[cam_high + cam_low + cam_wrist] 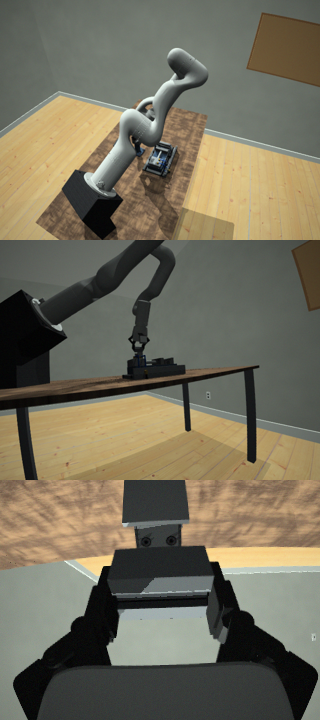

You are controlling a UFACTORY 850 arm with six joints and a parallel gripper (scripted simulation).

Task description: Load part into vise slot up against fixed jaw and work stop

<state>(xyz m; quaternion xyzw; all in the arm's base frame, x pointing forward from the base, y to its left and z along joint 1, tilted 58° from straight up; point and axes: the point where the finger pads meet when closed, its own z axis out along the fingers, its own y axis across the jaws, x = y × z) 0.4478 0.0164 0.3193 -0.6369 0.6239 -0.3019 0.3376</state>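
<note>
Now: the part right at my hand. The rest, counted from my hand: cylinder rod (120 mm behind, 170 mm to the right, 120 mm below); then work stop (20 mm behind, 170 mm to the right, 110 mm below); then V-block post (140 mm below).
</note>
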